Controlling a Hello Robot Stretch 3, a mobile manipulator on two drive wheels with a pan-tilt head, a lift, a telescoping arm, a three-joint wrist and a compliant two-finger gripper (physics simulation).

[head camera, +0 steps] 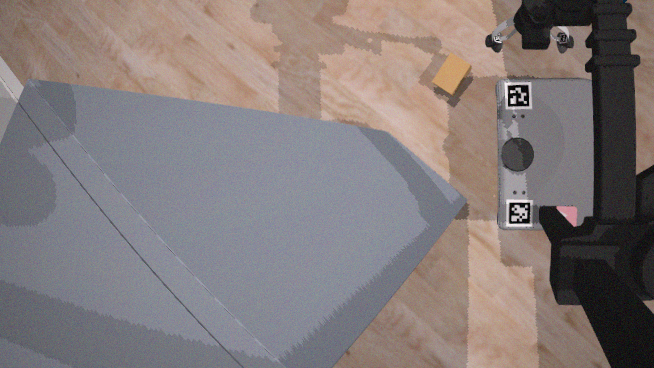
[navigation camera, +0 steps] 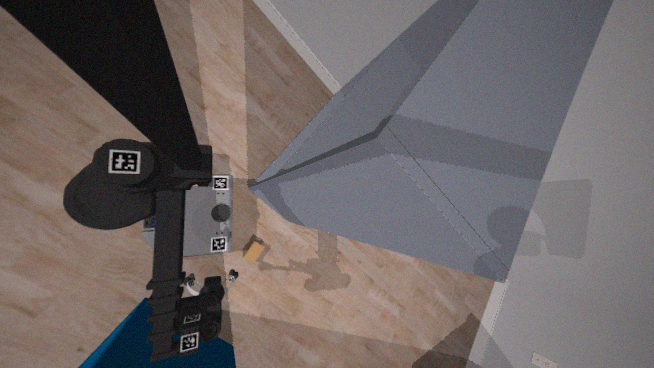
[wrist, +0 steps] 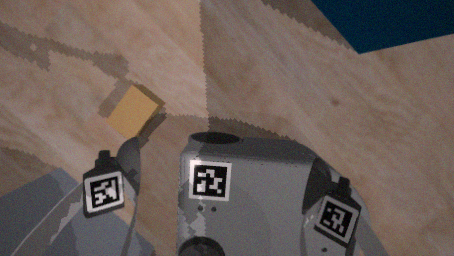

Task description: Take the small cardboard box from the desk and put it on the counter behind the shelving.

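Pixels of known places: gripper, fingertip midpoint: [navigation camera: 212, 275] [wrist: 224, 166]; robot's base, link origin: [head camera: 517, 154] [navigation camera: 219, 211] [wrist: 212, 205].
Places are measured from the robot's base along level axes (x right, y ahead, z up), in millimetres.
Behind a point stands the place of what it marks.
Note:
A small orange-tan box [head camera: 451, 75] @(x 198, y 160, z 50 mm) [navigation camera: 254, 250] @(x 195, y 161, z 50 mm) [wrist: 133, 112] @(x 206, y 157, z 50 mm) lies on the wooden floor, near a corner of my wheeled base [head camera: 550, 150] @(x 9, y -71, z 160 mm) [navigation camera: 200, 215] @(x 6, y -73, z 159 mm) [wrist: 265, 200] @(x 106, y -86, z 160 mm). It looks like the cardboard box. My gripper [head camera: 530, 44] @(x 212, y -22, z 315 mm) [navigation camera: 211, 278] @(x 212, y -22, z 315 mm) [wrist: 224, 166] @(x 212, y -22, z 315 mm) is open and empty, high above the floor. In the wrist view the box shows beyond the left fingertip, apart from it. A large grey-blue block [head camera: 240, 190] @(x -23, y 238, z 934 mm) [navigation camera: 350, 195] @(x -60, y 195, z 901 mm) [wrist: 35, 200] @(x 41, y 314, z 105 mm) stands beside the base; I cannot tell whether it is the desk, the counter or the shelving.
A dark blue block [navigation camera: 210, 352] @(x 561, y -16, z 149 mm) [wrist: 395, 22] @(x 372, y -239, z 141 mm) shows at the bottom left of the navigation view, beyond the arm, and at the top right of the wrist view. Grey walls [navigation camera: 600, 225] @(x 72, y 1606, z 814 mm) with a pale skirting board [navigation camera: 495, 310] @(x 871, y 2109, z 71 mm) stand behind the grey-blue block.

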